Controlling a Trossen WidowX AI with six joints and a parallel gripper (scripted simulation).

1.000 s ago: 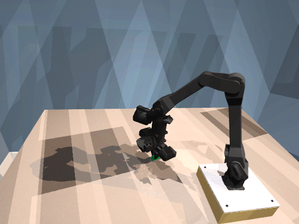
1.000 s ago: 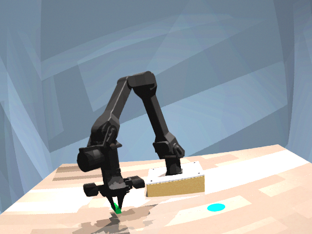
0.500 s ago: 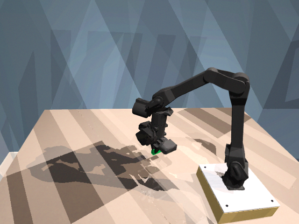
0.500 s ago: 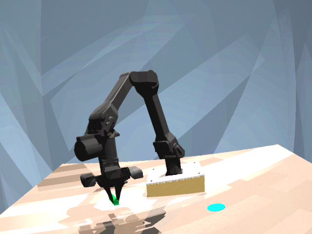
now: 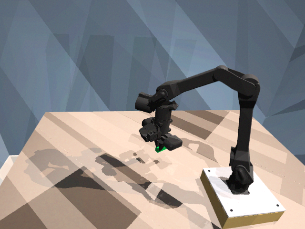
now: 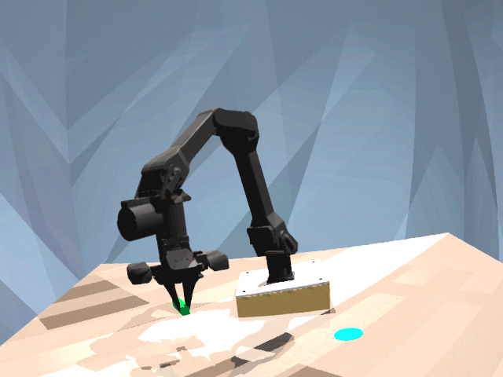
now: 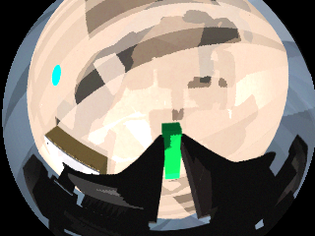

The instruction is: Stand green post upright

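My gripper tip is 40 mm past the cyan circle, 310 mm to the right of it and 90 mm above it. From my gripper tip the other things lie so: green post (20 mm behind, 10 mm to the right).
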